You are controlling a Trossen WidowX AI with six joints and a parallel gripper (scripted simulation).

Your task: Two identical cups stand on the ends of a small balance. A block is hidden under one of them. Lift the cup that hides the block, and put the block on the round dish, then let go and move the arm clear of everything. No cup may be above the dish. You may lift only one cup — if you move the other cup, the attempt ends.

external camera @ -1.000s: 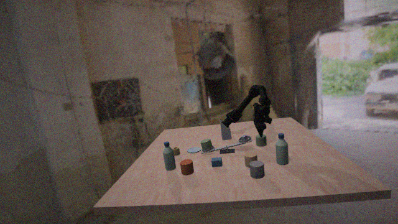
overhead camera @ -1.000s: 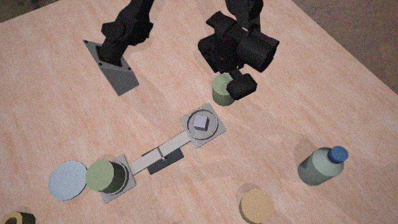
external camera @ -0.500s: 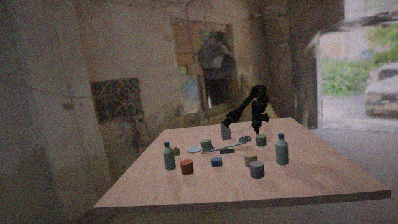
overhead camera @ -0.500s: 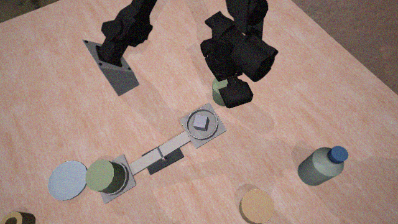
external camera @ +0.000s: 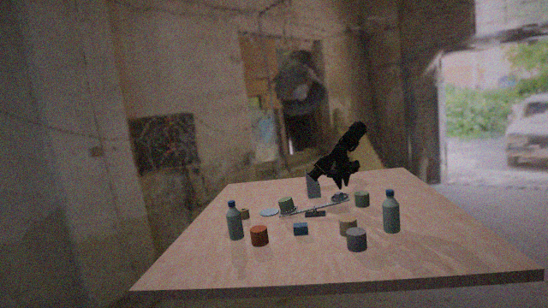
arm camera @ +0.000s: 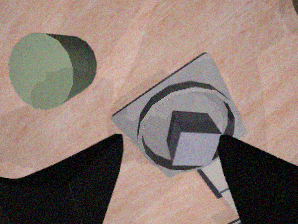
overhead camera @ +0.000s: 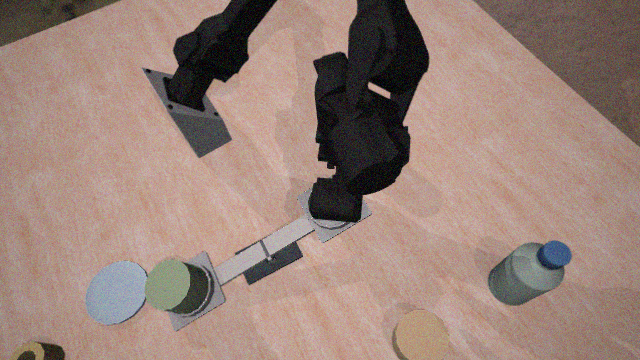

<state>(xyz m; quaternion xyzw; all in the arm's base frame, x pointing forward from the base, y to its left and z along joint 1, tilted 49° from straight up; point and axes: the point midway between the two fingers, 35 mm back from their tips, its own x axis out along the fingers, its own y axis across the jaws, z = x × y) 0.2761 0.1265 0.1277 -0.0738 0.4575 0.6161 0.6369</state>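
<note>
Now: gripper tip 390 mm to the left of the light blue round dish, 120 mm above it and 30 mm past it. The rest, counted from my gripper tip: blue block 220 mm ahead, 190 mm to the right, 100 mm below; tan cylinder 220 mm ahead, 90 mm below; balance 150 mm to the right, 80 mm below, 20 mm ahead.
</note>
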